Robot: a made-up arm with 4 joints.
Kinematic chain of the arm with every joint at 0, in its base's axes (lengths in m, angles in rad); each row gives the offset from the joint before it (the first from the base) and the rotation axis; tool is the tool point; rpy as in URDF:
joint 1: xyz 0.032 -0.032 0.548 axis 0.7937 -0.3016 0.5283
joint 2: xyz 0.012 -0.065 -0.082 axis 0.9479 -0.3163 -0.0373
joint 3: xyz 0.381 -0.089 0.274 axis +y
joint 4: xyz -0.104 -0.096 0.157 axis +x
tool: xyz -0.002 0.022 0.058 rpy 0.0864 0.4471 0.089
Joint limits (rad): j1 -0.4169..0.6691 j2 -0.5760..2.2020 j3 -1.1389..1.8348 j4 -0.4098..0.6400
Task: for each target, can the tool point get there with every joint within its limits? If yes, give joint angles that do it. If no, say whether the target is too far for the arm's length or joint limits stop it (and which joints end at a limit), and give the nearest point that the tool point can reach.
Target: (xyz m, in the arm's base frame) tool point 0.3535 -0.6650 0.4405
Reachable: yes | joints 0.2815 1.2640 0.4126 0.2057
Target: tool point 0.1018 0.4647 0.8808
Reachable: no: joint limits stop it (at a limit: joint 2, joint 4) | nearest point 0.3413 0.0044 0.8381 | short by 0.521 m
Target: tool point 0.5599 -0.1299 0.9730
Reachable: yes | joints 0.4344 -0.3598 0.9260 0.4437
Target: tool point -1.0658 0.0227 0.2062
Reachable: no: too far | nearest point 0.0158 -0.4585 0.2987 | short by 1.187 m
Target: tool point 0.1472 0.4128 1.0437
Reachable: no: joint limits stop it (at a limit: joint 2, joint 4) | nearest point 0.3587 -0.0001 0.8993 | short by 0.486 m
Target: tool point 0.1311 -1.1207 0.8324
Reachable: no: too far | nearest point 0.1836 -0.7823 0.6955 | short by 0.369 m
